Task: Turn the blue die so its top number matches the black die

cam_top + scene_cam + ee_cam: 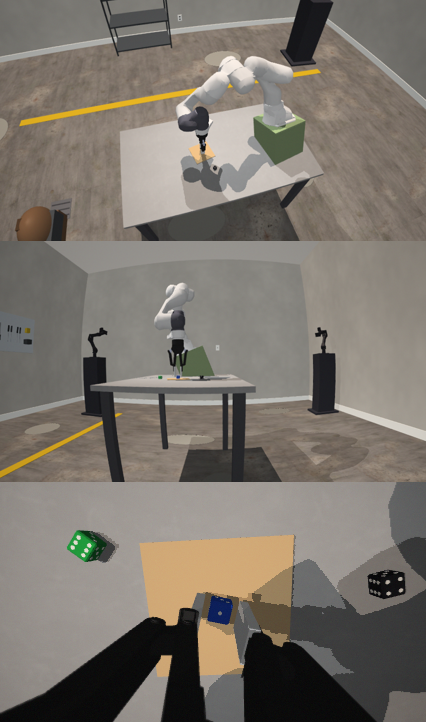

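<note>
Now: the blue die 30 mm below my hand. The rest, counted from my hand: green die: 30 mm behind, 130 mm to the right, 40 mm below; then mat: 50 mm below; then black die: 60 mm behind, 140 mm to the left, 40 mm below.
</note>
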